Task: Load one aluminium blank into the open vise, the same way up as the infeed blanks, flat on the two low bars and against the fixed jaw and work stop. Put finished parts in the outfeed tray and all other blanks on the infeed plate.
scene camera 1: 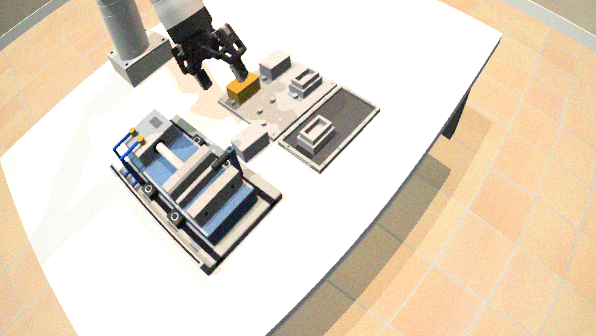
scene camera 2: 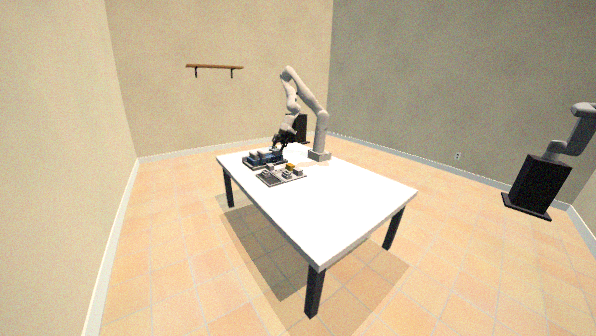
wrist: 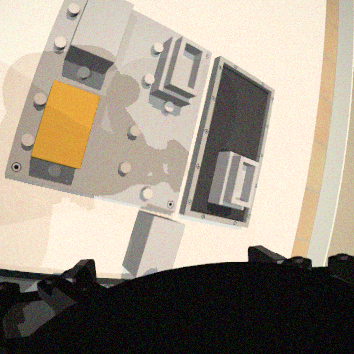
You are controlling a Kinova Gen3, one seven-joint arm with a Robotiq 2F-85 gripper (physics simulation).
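Places are measured from the arm's base along level axes (x ahead, y left, z up), in centimetres.
Pixels of known places: gripper, between the fingertips: (scene camera 1: pixel 225 83) (scene camera 2: pixel 276 150); arm's base, origin of its link: (scene camera 1: pixel 134 50) (scene camera 2: pixel 317 150).
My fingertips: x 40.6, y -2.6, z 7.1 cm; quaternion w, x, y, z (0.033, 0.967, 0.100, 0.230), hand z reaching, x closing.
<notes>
For each thing: its top centre in the pictures, then the offset to it from my fingertips. "spot": a spot on its surface instead.
- plain grey blank, centre of its top: (wrist: pixel 161 250) (scene camera 1: pixel 248 135) dx +4.6, dy -1.6, dz -9.7 cm
- vise, centre of its top: (scene camera 1: pixel 171 157) (scene camera 2: pixel 264 150) dx +0.0, dy -15.0, dz -3.5 cm
- infeed plate, centre of its top: (wrist: pixel 123 99) (scene camera 1: pixel 276 90) (scene camera 2: pixel 288 173) dx -0.2, dy +12.1, dz -12.6 cm
- similar part, centre of its top: (wrist: pixel 245 181) (scene camera 1: pixel 315 127) dx +13.7, dy +6.1, dz -9.4 cm
- orange block, centre of its top: (wrist: pixel 66 124) (scene camera 1: pixel 242 81) dx -5.5, dy +8.1, dz -9.1 cm
- dark upright handle, a spot on its surface: (scene camera 1: pixel 222 158) spot: dx +7.6, dy -10.0, dz -3.9 cm
My gripper (scene camera 1: pixel 223 82) (wrist: pixel 172 270) is open and empty, above the table between the vise and the infeed plate; one finger overlaps the orange block in scene camera 1. A plain grey blank (scene camera 1: pixel 251 143) (wrist: pixel 155 242) lies on the table between the vise (scene camera 1: pixel 165 162) (scene camera 2: pixel 262 159) and the infeed plate (scene camera 1: pixel 272 112) (wrist: pixel 100 175). Another grey blank (scene camera 1: pixel 275 65) (wrist: pixel 102 30) sits on the plate. No blank shows between the vise jaws. A stepped, pocketed part (scene camera 1: pixel 306 82) (wrist: pixel 182 70) is on the plate; a similar part (scene camera 1: pixel 316 135) (wrist: pixel 234 180) is in the outfeed tray (scene camera 1: pixel 350 138) (wrist: pixel 200 150).
An orange block (scene camera 1: pixel 243 89) (wrist: pixel 66 125) sits on the infeed plate against pegs. Short pegs rise from the plate. A dark upright handle (scene camera 1: pixel 222 158) stands at the vise's side near the table blank. Blue hoses (scene camera 1: pixel 122 150) rise at the other side.
</notes>
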